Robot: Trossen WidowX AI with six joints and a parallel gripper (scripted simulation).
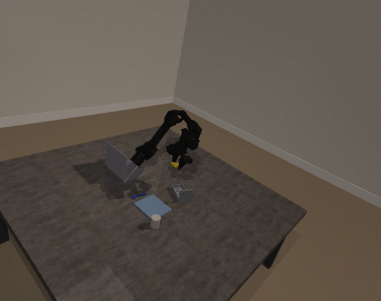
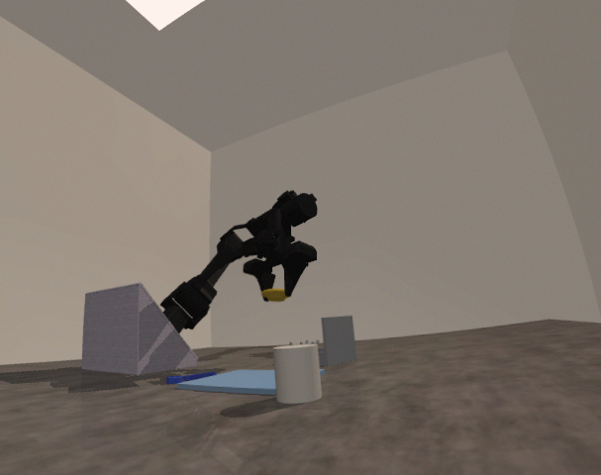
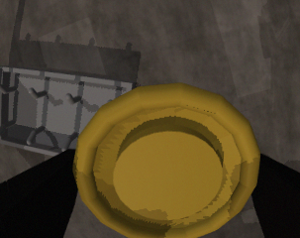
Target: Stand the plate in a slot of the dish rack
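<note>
My gripper tip is now 9 cm short of the grey dish rack, 2 cm to the left of it and 11 cm above it. The rest, counted from my gripper tip: yellow plate 1 cm above; then light blue mat 10 cm ahead, 21 cm to the right, 13 cm below; then blue spoon 1 cm behind, 23 cm to the right, 13 cm below.
</note>
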